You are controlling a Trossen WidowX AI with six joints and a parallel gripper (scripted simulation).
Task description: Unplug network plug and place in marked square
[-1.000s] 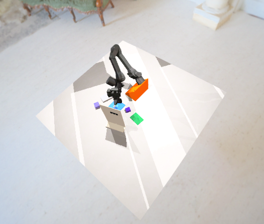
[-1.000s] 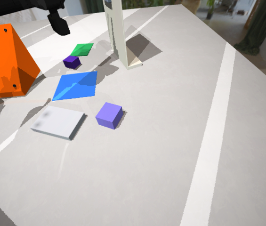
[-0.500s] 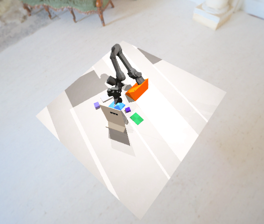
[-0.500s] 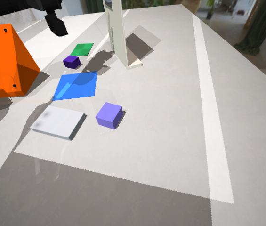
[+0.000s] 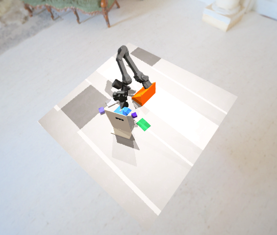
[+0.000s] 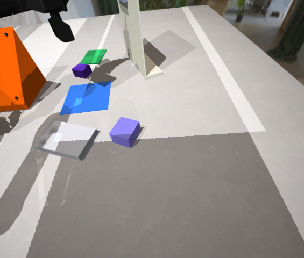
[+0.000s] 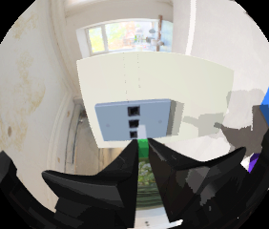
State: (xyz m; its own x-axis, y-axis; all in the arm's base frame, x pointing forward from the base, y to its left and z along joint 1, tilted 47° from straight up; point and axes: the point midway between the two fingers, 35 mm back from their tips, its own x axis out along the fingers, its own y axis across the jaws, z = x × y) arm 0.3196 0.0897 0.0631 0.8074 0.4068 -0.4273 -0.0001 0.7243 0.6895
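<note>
Right now the blue square is 6 cm behind my gripper tip, 10 cm to the right of it and 22 cm below it. The rest, counted from my gripper tip: upright panel: 8 cm ahead, 5 cm to the left, 8 cm below; network plug: right at my gripper tip; flat green square: 8 cm behind, 13 cm to the left, 22 cm below.
</note>
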